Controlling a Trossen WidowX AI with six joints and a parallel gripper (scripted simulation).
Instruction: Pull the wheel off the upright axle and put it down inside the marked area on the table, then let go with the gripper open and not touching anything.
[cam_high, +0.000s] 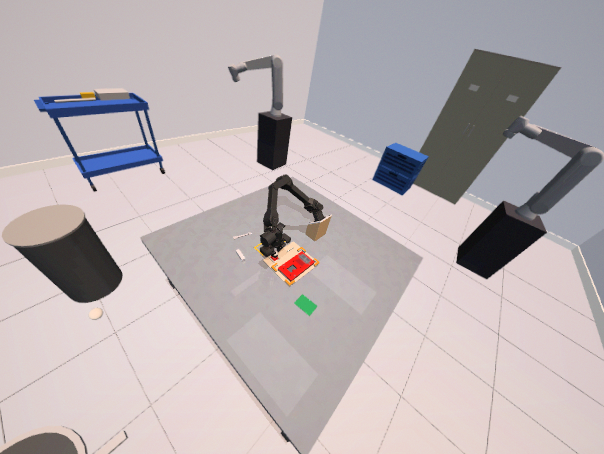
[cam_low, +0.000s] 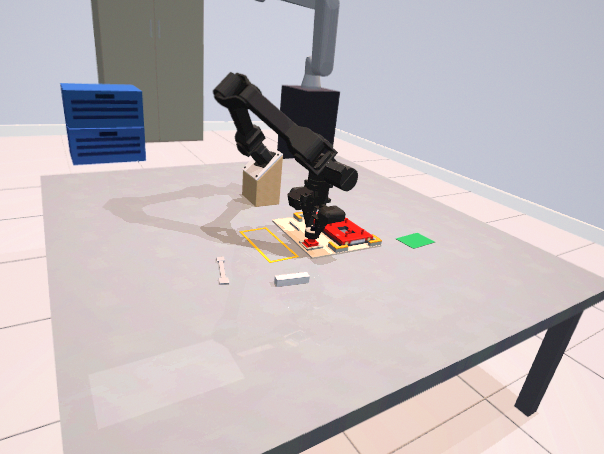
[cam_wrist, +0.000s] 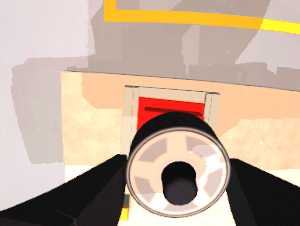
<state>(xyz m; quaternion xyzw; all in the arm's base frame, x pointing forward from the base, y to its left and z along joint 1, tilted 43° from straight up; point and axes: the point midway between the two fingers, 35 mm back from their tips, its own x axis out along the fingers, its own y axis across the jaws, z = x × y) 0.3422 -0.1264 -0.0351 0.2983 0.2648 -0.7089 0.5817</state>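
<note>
Right now my gripper tip is 1 cm above the black axle. The rest, counted from my gripper tip: green square (11 cm ahead, 31 cm to the left, 4 cm below); wheel (right at my gripper tip).
</note>
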